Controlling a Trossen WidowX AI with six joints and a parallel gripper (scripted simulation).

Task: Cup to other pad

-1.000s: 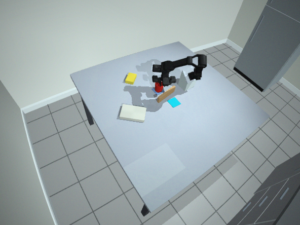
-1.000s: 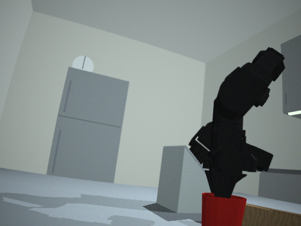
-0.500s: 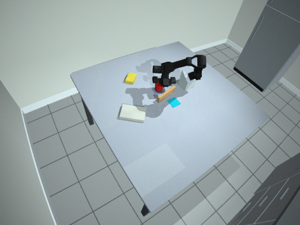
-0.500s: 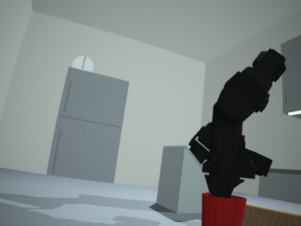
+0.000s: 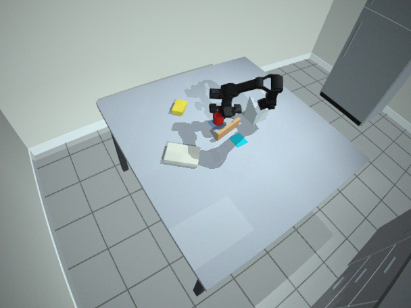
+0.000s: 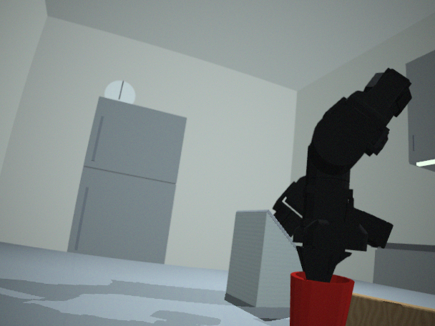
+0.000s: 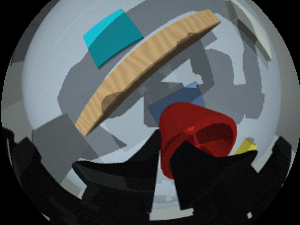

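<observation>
The bright cyan pad is 160 mm to the left of my gripper tip and 50 mm below it. Round my gripper tip: pale blue pad: 30 mm ahead, 20 mm to the right, 50 mm below; red cup: 30 mm ahead, 20 mm to the right; wooden block: 20 mm ahead, 70 mm to the left, 20 mm below.
</observation>
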